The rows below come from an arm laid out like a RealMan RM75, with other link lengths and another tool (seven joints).
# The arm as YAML. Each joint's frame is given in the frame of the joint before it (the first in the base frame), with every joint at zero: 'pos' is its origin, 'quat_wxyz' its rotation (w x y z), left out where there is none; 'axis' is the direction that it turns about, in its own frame. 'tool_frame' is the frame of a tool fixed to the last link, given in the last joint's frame.
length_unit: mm
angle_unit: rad
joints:
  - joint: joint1
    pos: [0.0, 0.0, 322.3]
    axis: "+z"
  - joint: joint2
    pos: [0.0, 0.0, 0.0]
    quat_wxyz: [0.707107, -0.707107, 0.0, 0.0]
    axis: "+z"
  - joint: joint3
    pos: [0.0, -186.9, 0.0]
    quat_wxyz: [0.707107, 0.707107, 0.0, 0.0]
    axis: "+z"
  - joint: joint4
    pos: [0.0, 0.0, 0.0]
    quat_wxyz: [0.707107, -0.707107, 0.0, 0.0]
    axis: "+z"
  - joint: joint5
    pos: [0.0, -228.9, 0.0]
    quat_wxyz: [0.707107, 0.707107, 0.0, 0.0]
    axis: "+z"
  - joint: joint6
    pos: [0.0, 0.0, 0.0]
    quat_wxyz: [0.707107, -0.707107, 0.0, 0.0]
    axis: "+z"
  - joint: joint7
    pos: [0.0, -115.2, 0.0]
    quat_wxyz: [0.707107, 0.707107, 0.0, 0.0]
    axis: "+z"
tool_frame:
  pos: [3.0, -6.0, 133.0]
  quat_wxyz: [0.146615, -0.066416, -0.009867, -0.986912]
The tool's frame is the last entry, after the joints.
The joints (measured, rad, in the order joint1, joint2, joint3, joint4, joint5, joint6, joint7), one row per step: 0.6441, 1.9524, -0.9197, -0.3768, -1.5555, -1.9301, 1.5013; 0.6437, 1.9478, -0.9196, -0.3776, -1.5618, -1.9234, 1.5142; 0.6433, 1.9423, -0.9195, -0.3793, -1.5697, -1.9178, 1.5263; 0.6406, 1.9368, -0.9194, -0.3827, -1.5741, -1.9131, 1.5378; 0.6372, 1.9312, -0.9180, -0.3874, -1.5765, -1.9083, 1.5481; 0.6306, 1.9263, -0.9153, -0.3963, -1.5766, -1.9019, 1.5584; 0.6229, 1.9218, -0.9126, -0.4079, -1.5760, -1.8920, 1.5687; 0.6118, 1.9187, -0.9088, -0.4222, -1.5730, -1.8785, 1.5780; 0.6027, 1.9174, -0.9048, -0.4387, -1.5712, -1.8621, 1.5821; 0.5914, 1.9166, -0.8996, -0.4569, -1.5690, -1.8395, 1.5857; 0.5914, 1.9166, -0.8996, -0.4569, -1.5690, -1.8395, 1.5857; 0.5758, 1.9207, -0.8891, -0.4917, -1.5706, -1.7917, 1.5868; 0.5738, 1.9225, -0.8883, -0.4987, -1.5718, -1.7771, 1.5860
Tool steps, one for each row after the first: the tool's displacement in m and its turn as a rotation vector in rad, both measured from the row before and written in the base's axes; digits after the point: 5 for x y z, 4 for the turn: 0.00245, 0.00138, -0.00041, -0.0066, -0.0121, -0.0117; 0.00270, 0.00116, -0.00021, -0.0063, -0.0138, -0.0097; 0.00272, 0.00132, 0.00061, -0.0032, -0.0111, -0.0103; 0.00254, 0.00185, 0.00132, 0.0008, -0.0092, -0.0101; 0.00281, 0.00258, 0.00205, 0.0061, -0.0082, -0.0120; 0.00309, 0.00343, 0.00212, 0.0099, -0.0098, -0.0136; 0.00363, 0.00430, 0.00246, 0.0157, -0.0088, -0.0173; 0.00293, 0.00492, 0.00205, 0.0208, -0.0106, -0.0121; 0.00400, 0.00630, 0.00224, 0.0266, -0.0127, -0.0175; 0.00000, 0.00000, 0.00000, 0.0000, 0.0000, 0.0000; 0.00612, 0.01232, 0.00252, 0.0518, -0.0267, -0.0269; 0.00140, 0.00326, -0.00024, 0.0120, -0.0083, -0.0066
